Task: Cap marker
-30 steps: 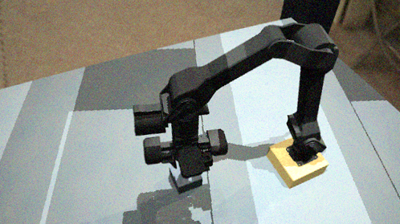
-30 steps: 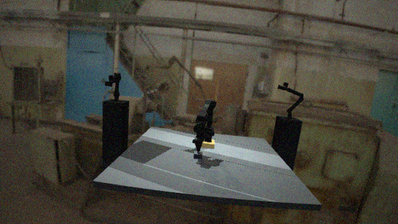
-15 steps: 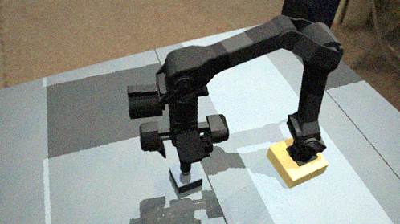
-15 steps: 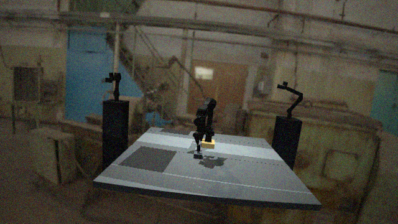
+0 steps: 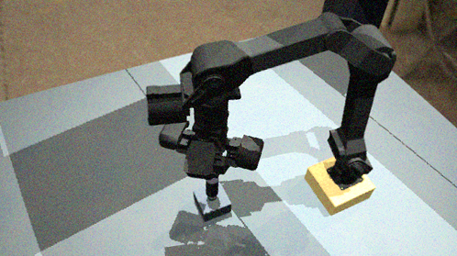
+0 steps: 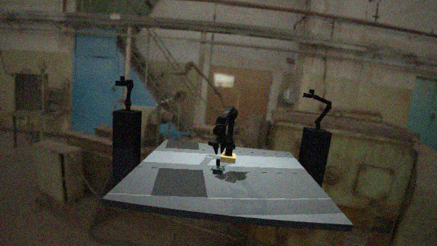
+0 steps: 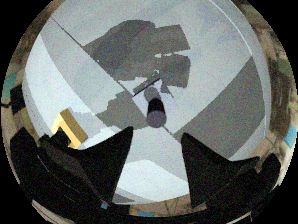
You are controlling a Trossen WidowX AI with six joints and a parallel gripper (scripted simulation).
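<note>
My gripper tip is now 6 cm above the dark marker cap.
</note>
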